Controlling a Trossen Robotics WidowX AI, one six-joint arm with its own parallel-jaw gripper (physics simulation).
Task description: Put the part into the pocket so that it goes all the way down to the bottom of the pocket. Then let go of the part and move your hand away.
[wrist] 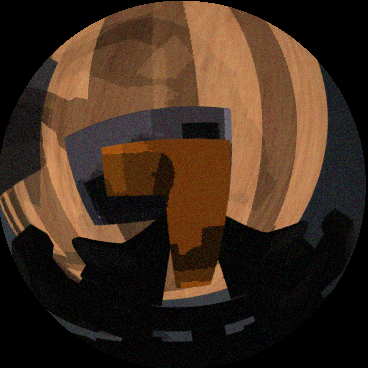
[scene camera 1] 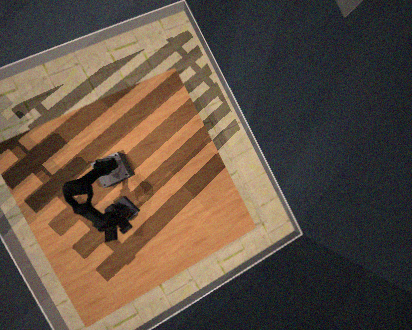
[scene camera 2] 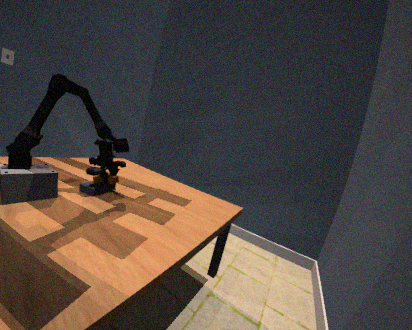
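Seen in the pictures: gripper, fingertip midpoint: [wrist: 188,212] [scene camera 2: 109,183]; arm's base, origin of the base link: [scene camera 1: 111,164] [scene camera 2: 19,167].
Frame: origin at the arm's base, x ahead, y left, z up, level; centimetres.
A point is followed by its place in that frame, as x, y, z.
The orange L-shaped part [scene camera 2: 114,179] {32.9, -14.2, -2.6} [wrist: 197,185] {31.3, -5.4, -3.0} is in my gripper [scene camera 2: 106,177] {33.0, -9.3, -6.6} [wrist: 188,212] {33.0, -9.3, -6.6}, which is shut on its long leg. The short leg points left in the wrist view. The dark blue-grey block with the pocket [scene camera 1: 131,205] {28.3, -2.2, -7.0} [scene camera 2: 88,188] {22.9, -10.4, -7.4} [wrist: 125,122] {26.7, -3.1, -6.9} lies on the table under the part. The part is over the block and covers much of the pocket. Dark pocket openings show beyond the part's upper edge and below its short leg. The part looks level and higher than the block's top; whether its underside touches the block is hidden.
The arm's grey base box [scene camera 1: 116,176] {8.0, -0.2, -0.1} [scene camera 2: 30,185] {2.8, -9.9, -4.2} stands on the wooden table [scene camera 1: 200,215] {55.5, 35.3, -10.4} [scene camera 2: 200,215] {56.5, -51.1, -10.5}, close to the block. Striped shadows cross the table top. A table edge and a black leg [scene camera 2: 218,252] show in scene camera 2.
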